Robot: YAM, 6 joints.
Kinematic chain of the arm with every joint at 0, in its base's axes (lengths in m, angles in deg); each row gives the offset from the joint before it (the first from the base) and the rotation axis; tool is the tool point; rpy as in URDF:
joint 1: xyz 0 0 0.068 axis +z
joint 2: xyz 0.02 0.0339 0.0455 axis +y
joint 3: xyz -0.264 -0.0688 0 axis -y
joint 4: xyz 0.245 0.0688 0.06 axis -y
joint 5: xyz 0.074 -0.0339 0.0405 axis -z
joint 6: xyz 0.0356 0 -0.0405 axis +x
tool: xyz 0 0 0 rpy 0 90 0
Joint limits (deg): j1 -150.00..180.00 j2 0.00..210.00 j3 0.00..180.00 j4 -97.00..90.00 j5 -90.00..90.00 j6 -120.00..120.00
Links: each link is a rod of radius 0.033 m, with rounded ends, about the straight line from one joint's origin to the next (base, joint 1, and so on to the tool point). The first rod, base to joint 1, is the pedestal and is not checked.
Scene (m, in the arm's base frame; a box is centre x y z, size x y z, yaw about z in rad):
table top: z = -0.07
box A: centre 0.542 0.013 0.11 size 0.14 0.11 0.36 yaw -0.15
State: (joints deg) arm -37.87 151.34 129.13 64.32 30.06 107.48
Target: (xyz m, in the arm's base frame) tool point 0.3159 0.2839 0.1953
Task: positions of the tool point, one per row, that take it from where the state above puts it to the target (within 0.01 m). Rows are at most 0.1 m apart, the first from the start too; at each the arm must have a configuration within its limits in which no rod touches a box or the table.
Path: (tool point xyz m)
1: 0.4644 -0.3153 0.2558
2: 0.4693 -0.2572 0.2377
3: 0.4604 -0.1982 0.2194
4: 0.4379 -0.1412 0.2016
5: 0.4027 -0.0890 0.1846
6: 0.3564 -0.0443 0.1689
7: 0.3645 0.0137 0.1451
8: 0.3613 0.0729 0.1207
9: 0.3468 0.1307 0.0960
10: 0.3214 0.1848 0.0710
11: 0.3267 0.2199 0.1077
12: 0.3249 0.2535 0.1494
13: 0.3159 0.2839 0.1953

